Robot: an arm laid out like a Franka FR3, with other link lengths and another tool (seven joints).
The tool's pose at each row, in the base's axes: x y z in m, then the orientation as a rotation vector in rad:
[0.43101, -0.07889, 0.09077, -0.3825, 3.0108, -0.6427]
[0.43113, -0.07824, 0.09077, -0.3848, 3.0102, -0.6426]
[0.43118, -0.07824, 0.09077, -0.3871, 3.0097, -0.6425]
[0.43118, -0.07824, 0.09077, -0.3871, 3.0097, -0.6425]
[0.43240, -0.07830, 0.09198, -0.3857, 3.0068, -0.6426]
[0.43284, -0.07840, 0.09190, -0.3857, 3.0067, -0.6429]
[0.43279, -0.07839, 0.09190, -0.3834, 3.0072, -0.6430]
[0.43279, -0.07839, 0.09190, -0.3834, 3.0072, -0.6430]
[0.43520, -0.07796, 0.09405, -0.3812, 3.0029, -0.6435]
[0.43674, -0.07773, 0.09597, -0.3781, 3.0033, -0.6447]
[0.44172, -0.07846, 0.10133, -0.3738, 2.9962, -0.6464]
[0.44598, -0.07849, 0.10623, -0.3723, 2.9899, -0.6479]
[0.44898, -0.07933, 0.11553, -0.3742, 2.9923, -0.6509]
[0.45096, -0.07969, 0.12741, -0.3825, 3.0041, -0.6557]
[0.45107, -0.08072, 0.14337, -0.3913, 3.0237, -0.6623]
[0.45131, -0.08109, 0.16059, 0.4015, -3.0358, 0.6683]
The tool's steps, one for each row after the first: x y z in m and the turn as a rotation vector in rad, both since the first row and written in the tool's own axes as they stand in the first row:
[-0.00028, 0.00055, -0.00025, 0.0000, -0.0006, -0.0014]
[-0.00033, 0.00054, -0.00024, 0.0000, -0.0012, -0.0029]
[-0.00033, 0.00054, -0.00024, 0.0000, -0.0012, -0.0029]
[-0.00148, -0.00029, -0.00122, 0.0009, -0.0038, -0.0016]
[-0.00188, -0.00045, -0.00106, 0.0011, -0.0039, -0.0016]
[-0.00183, -0.00043, -0.00107, 0.0011, -0.0033, -0.0002]
[-0.00183, -0.00043, -0.00107, 0.0011, -0.0033, -0.0002]
[-0.00425, -0.00148, -0.00299, 0.0025, -0.0072, 0.0017]
[-0.00577, -0.00241, -0.00470, 0.0032, -0.0064, 0.0036]
[-0.01035, -0.00639, -0.00886, 0.0062, -0.0126, 0.0072]
[-0.01440, -0.00940, -0.01295, 0.0087, -0.0181, 0.0089]
[-0.01698, -0.01461, -0.02084, 0.0098, -0.0150, 0.0072]
[-0.01866, -0.02022, -0.03137, 0.0095, -0.0027, 0.0001]
[-0.01830, -0.02765, -0.04553, 0.0082, 0.0175, -0.0083]
[-0.01822, -0.03504, -0.06109, 0.0066, 0.0446, -0.0197]

